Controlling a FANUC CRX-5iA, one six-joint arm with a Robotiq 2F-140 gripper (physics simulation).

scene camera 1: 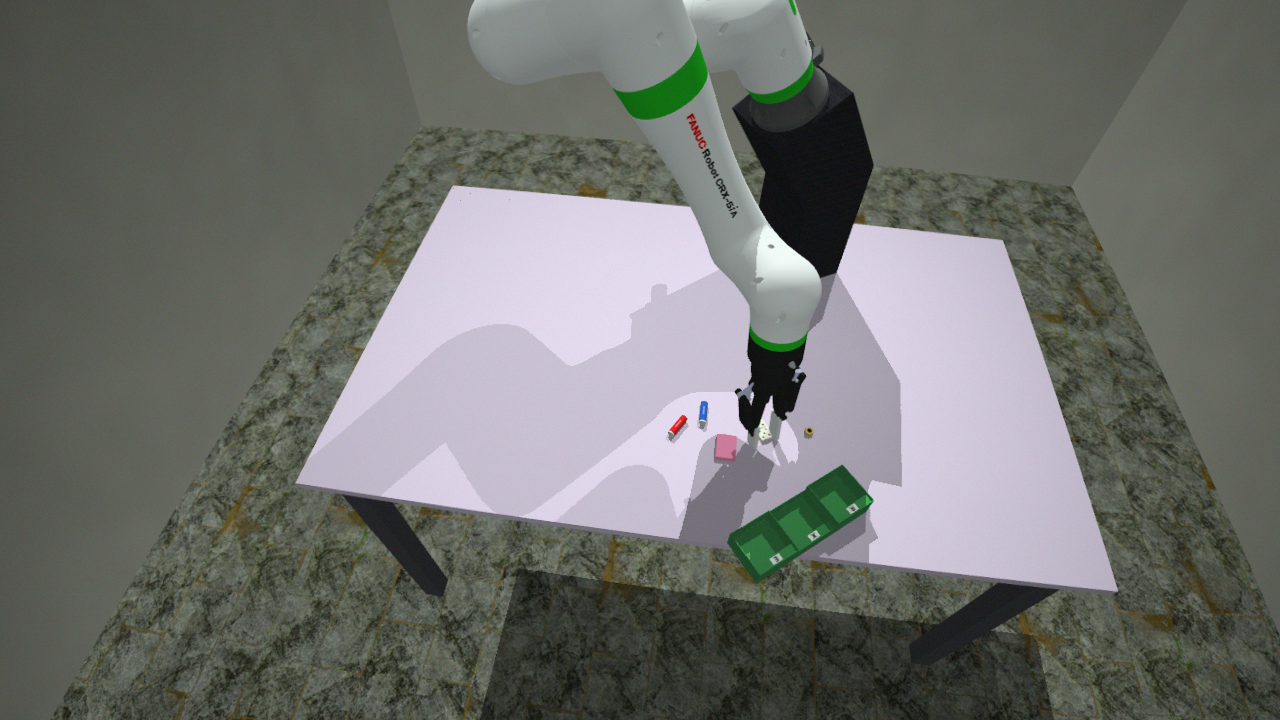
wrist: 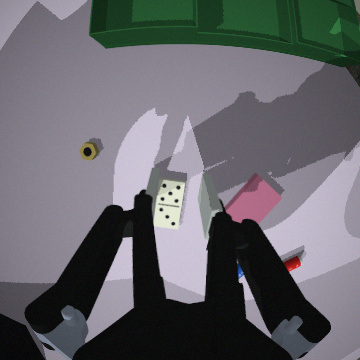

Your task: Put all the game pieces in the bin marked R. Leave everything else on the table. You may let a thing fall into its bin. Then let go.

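Places are measured from the arm's base along level axes (x ahead, y left, z up), in centimetres.
Where they show: gripper, fingertip midpoint: (scene camera 1: 763, 439) (wrist: 178, 183); arm's base, origin of the base link: (scene camera 1: 789, 100).
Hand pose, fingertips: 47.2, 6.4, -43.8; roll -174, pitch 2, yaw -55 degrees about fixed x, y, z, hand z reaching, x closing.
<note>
Things, the pixels of their centre, and the offset from my fingertips, as dx, dy, dz.
- cream domino, body centre: (wrist: 168, 203) (scene camera 1: 761, 428) -2.2, -0.6, +0.1
- green bin unit, body centre: (scene camera 1: 801, 521) +16.6, +8.0, +2.1
- pink block, body centre: (wrist: 251, 203) (scene camera 1: 726, 447) +3.6, -6.8, +0.3
- brass hex nut, body centre: (wrist: 88, 150) (scene camera 1: 809, 431) -3.5, +8.7, +0.2
- blue cylinder, body centre: (wrist: 237, 271) (scene camera 1: 703, 413) -3.1, -12.3, +0.5
- red cylinder, body centre: (wrist: 283, 267) (scene camera 1: 677, 426) +1.0, -16.8, +0.5
A cream domino (scene camera 1: 765, 433) (wrist: 170, 206) with black dots lies flat on the table. My gripper (scene camera 1: 764, 430) (wrist: 178, 183) is low over it and partly open. The domino is between the two finger pads, close beside the left pad in the wrist view, with a gap to the right pad. A green bin unit (scene camera 1: 832, 524) (wrist: 150, 41) with three compartments stands near the table's front edge. It has small white labels, whose letters are too small to read in the scene view.
A pink block (scene camera 1: 725, 447) (wrist: 256, 199) lies close beside the gripper. A brass hex nut (scene camera 1: 808, 431) (wrist: 88, 151) lies on the other side. A blue cylinder (scene camera 1: 703, 412) (wrist: 240, 271) and a red cylinder (scene camera 1: 678, 426) (wrist: 293, 264) lie beyond the pink block.
</note>
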